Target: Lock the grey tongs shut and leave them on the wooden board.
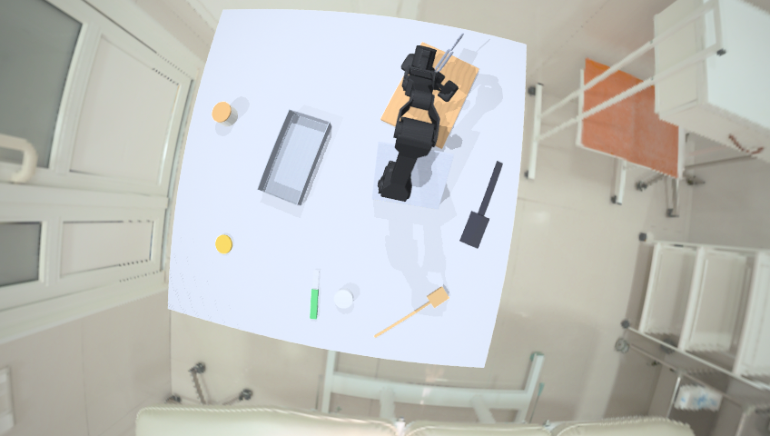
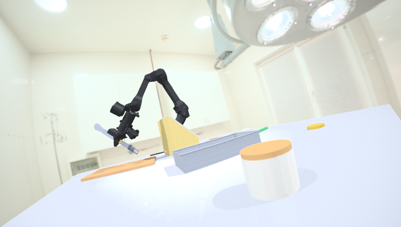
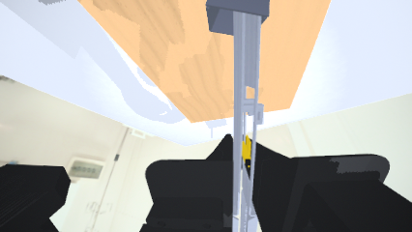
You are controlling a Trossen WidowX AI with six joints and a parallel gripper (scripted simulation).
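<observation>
My gripper tip is 12 cm above the wooden board and 2 cm to the right of it. Round my gripper tip: black spatula 38 cm to the left, 28 cm behind, 13 cm below; then white round thing 81 cm to the left, 11 cm below, 11 cm ahead; then grey roasting tin 40 cm ahead, 38 cm to the left, 10 cm below.
</observation>
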